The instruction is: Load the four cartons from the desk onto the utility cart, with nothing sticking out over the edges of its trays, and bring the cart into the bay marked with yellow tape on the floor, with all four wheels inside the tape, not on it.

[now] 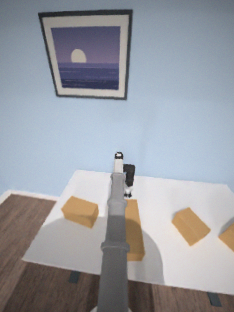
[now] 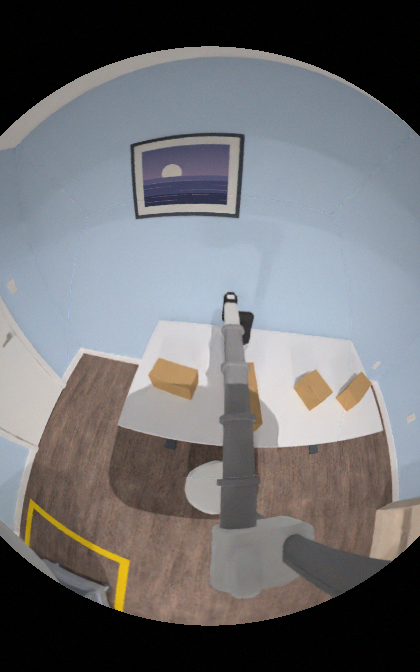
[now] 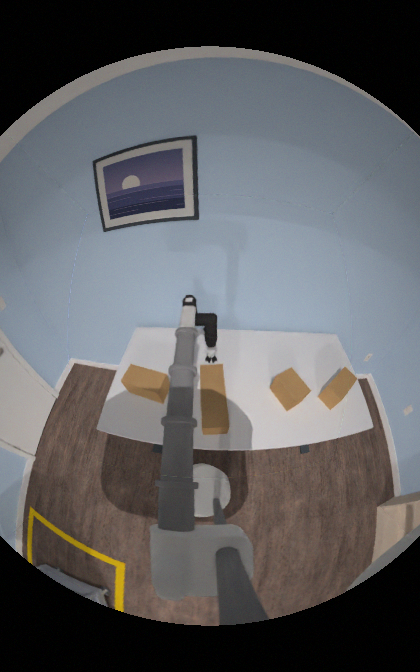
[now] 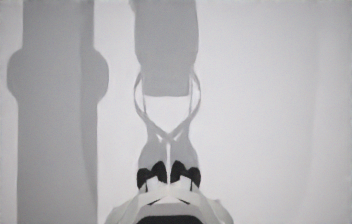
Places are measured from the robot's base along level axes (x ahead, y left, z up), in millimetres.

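Pixels of known places: gripper, between the fingertips: (image 1: 127, 197) (image 4: 168, 174).
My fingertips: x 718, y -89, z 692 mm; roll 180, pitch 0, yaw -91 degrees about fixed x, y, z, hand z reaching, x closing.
Behind a point stands the place of what it marks.
My gripper (image 1: 128, 194) @[y -89, x 718, z 692 mm] (image 3: 211, 359) (image 4: 168, 174) @[y -89, x 718, z 692 mm] is shut and empty, pointing down low over the white desk (image 1: 165, 197) @[y -412, x 732, z 693 mm] (image 2: 280, 350) (image 3: 280, 345), by the far end of the long carton (image 1: 134, 230) @[y -107, x 407, z 811 mm] (image 2: 254, 395) (image 3: 214, 397). A second carton (image 1: 80, 211) @[y 229, x 502, z 811 mm] (image 2: 173, 378) (image 3: 145, 383) lies to the left. A third carton (image 1: 191, 226) @[y -448, x 443, z 811 mm] (image 2: 313, 389) (image 3: 290, 389) and a fourth carton (image 1: 229, 236) @[y -680, x 414, z 768 mm] (image 2: 354, 391) (image 3: 338, 388) lie at the right. Part of the grey cart (image 2: 80, 585) (image 3: 75, 585) shows by the yellow tape (image 2: 123, 580) (image 3: 120, 585); its wheels are hidden.
The arm (image 1: 114, 270) @[y -1, x 175, z 1116 mm] (image 2: 239, 450) (image 3: 178, 450) reaches over the desk. A pale round disc (image 2: 202, 487) (image 3: 212, 490) is below the desk's front edge. A light wooden piece (image 2: 395, 530) (image 3: 397, 525) stands at the lower right. A wall is behind the desk.
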